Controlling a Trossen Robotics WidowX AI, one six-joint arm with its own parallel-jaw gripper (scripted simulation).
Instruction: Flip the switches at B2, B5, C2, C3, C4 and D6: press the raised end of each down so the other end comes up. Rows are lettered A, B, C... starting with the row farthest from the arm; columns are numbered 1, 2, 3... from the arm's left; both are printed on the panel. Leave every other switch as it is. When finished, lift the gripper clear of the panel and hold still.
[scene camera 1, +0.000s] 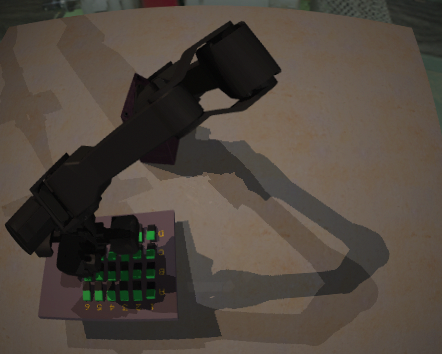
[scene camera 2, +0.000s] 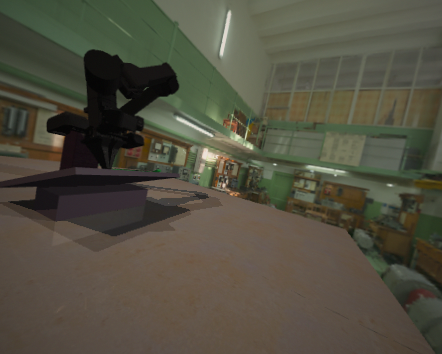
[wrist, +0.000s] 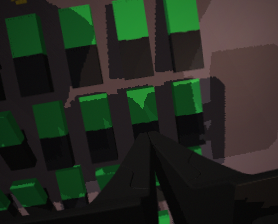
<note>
I see my gripper (scene camera 1: 99, 266) and a switch (wrist: 142, 103).
My gripper also shows in scene camera 2 (scene camera 2: 107, 171) and in the wrist view (wrist: 148, 140).
</note>
